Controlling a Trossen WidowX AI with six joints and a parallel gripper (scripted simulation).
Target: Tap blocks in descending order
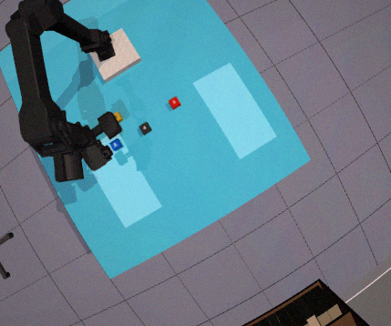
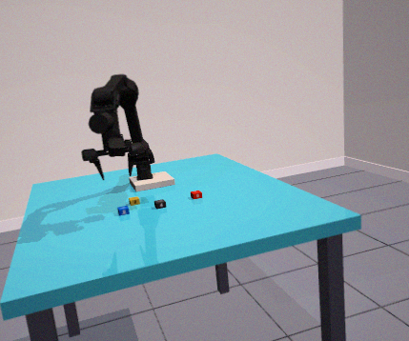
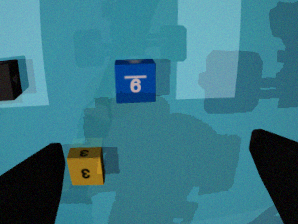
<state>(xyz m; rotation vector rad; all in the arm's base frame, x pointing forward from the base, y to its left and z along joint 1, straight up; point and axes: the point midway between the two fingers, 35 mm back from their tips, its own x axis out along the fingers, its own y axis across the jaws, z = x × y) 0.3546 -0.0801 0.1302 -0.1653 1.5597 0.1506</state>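
Now: the blue block 11 cm below my gripper tip. From my gripper tip the other things lie so: red block: 25 cm to the left, 11 cm below, 7 cm behind; black block: 12 cm to the left, 11 cm below, 2 cm behind; yellow block: 11 cm below, 10 cm behind, 4 cm to the left.
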